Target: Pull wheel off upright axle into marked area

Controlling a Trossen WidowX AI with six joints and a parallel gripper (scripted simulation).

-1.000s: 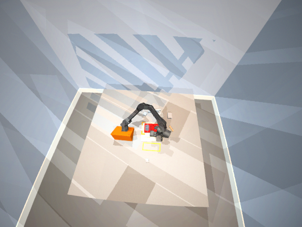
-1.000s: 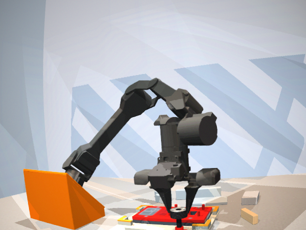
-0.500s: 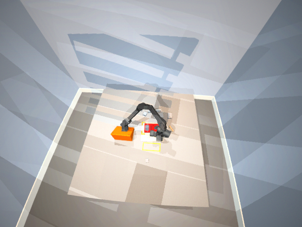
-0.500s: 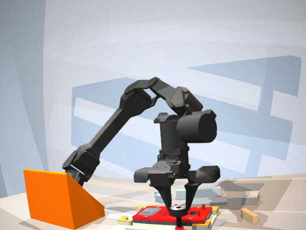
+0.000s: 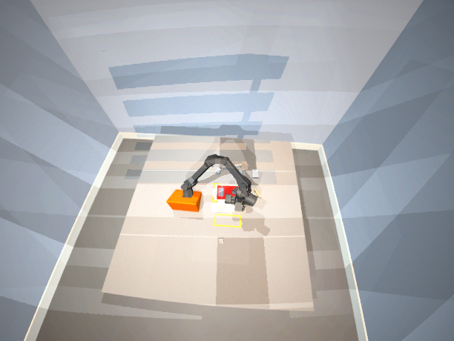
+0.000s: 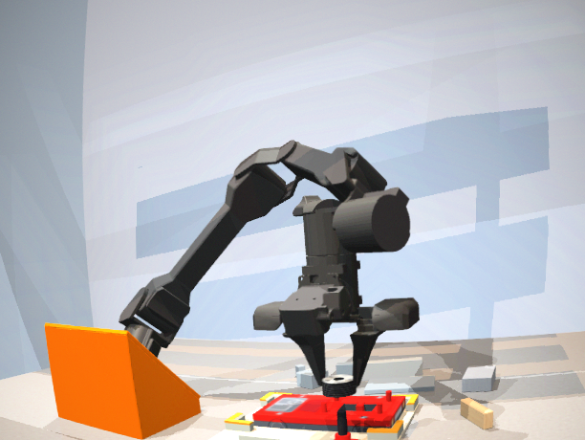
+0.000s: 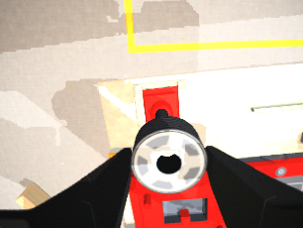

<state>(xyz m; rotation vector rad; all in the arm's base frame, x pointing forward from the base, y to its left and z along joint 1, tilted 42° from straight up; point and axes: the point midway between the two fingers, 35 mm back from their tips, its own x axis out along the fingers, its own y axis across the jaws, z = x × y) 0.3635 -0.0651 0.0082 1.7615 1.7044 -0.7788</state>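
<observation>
The black axle is 60 mm below my gripper tip. From my gripper tip the other things lie so: wooden block: 150 mm ahead, 130 mm to the left, 80 mm below; black wheel: right at my gripper tip.
</observation>
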